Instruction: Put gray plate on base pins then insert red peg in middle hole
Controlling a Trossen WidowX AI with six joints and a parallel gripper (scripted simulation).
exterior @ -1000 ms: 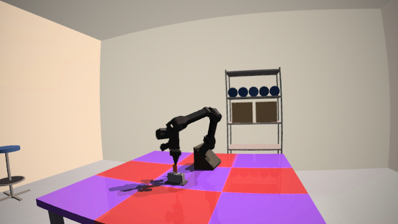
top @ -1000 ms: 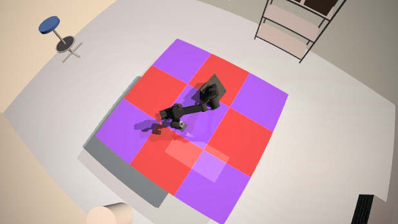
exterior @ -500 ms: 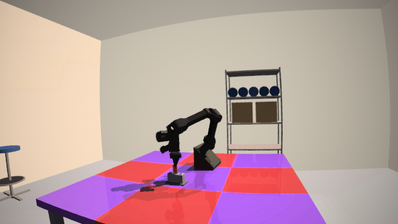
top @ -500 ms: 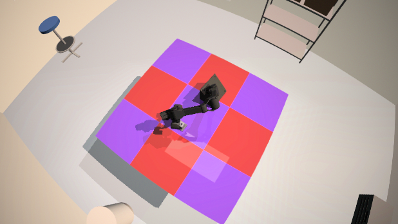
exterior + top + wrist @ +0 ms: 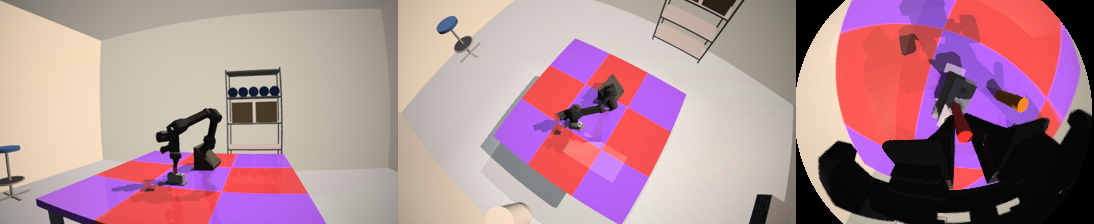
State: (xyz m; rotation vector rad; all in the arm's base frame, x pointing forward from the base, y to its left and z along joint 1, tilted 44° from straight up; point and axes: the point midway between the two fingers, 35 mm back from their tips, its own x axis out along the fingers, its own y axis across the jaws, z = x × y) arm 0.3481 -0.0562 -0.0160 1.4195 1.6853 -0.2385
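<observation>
The red peg is right at my gripper tip. Also, from my gripper tip: gray plate 50 mm below; dark flat base 90 mm below; orange cylinder 110 mm behind, 60 mm to the right, 60 mm below.
</observation>
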